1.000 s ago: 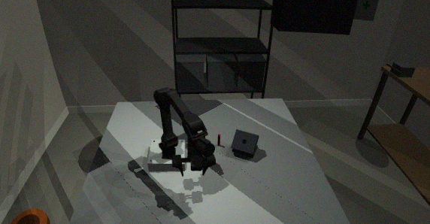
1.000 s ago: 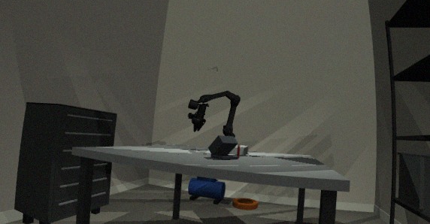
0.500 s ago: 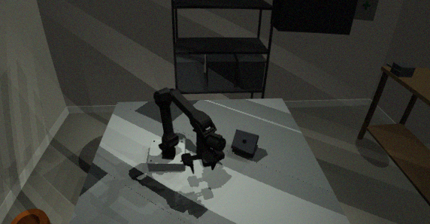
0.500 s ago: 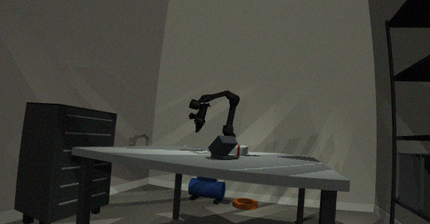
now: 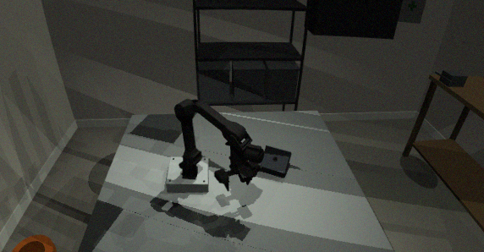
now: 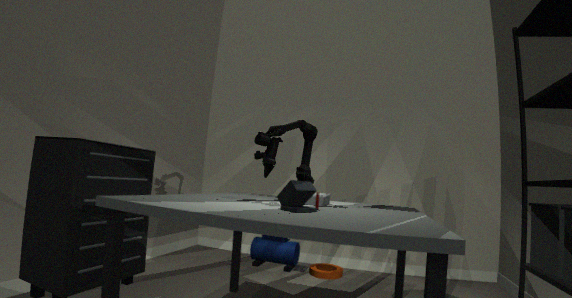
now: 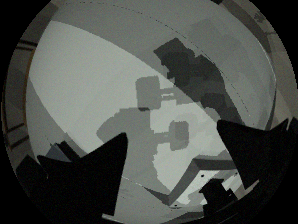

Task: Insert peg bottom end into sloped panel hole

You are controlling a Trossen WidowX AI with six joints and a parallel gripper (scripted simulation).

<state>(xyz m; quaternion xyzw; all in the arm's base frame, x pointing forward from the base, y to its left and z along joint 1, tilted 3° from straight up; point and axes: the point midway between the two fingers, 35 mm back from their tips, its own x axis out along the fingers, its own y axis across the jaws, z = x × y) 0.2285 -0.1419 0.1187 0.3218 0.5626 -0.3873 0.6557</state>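
My gripper tip is now 310 mm to the right of the red round peg, 80 mm above it and 40 mm short of it. Also, from my gripper tip: sloped panel: 260 mm to the left, 190 mm ahead, 60 mm below.
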